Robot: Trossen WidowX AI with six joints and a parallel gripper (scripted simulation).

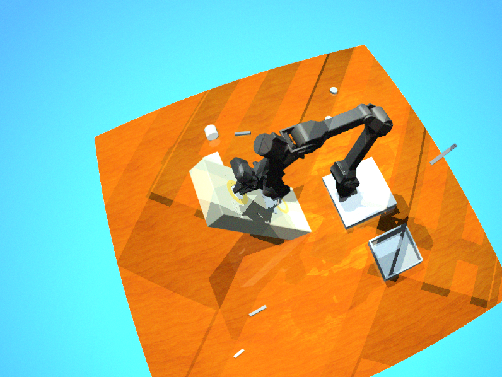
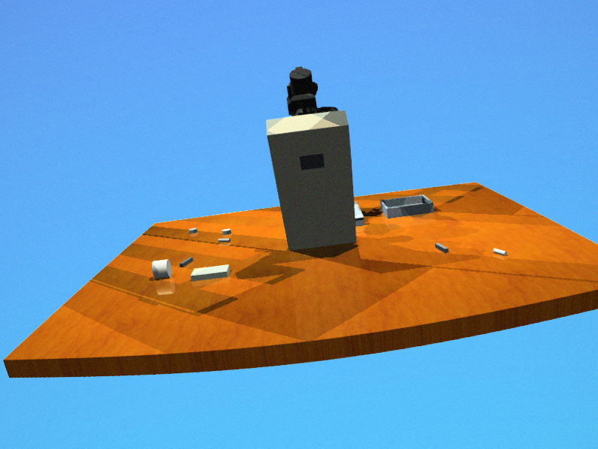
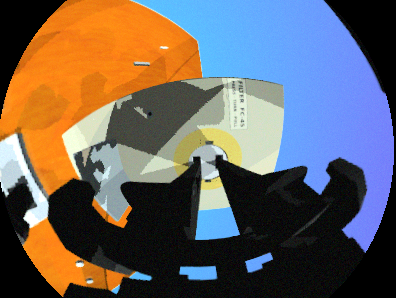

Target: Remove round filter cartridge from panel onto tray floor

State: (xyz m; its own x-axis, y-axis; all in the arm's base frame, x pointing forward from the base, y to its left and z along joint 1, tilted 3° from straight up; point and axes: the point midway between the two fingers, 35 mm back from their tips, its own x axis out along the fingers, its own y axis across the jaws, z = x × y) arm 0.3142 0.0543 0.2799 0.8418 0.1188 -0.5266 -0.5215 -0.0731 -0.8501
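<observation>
Right now my gripper tip is 1 cm short of the round filter cartridge and 1 cm above it. Round my gripper tip: grey tray (47 cm behind, 21 cm to the left, 26 cm below); then cream block (7 cm ahead, 27 cm to the right, 26 cm below); then cream service panel (3 cm behind, 1 cm to the right, 8 cm below).
</observation>
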